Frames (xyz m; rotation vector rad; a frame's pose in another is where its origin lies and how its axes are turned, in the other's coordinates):
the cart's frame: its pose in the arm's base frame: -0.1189 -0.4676 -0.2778 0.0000 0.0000 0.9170
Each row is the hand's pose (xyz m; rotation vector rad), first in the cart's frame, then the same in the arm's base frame.
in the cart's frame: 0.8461 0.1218 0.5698 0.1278 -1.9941 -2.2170
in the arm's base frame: 0.2990 0.2781 0.2920 0.8434 -1.4645 -1.5935
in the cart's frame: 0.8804 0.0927 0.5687 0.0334 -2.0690 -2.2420
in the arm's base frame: 0.3430 0.2876 0.2909 0.7961 -1.5495 -1.6410
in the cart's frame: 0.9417 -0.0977 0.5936 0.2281 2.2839 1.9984
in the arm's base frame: 0.5314 0.2205 0.3158 0.7219 -1.9240 -1.6637
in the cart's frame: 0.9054 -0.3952 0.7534 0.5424 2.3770 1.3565
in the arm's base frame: 0.7455 0.0107 0.4756 0.6061 -2.5409 -1.5382
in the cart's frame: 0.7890 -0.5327 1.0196 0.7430 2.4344 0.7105
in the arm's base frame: 0.7838 -0.1653 0.7418 -0.4442 2.7132 1.0101
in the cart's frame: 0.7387 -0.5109 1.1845 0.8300 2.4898 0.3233
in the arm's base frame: 0.7359 -0.1920 0.9067 -0.3729 2.7104 0.6120
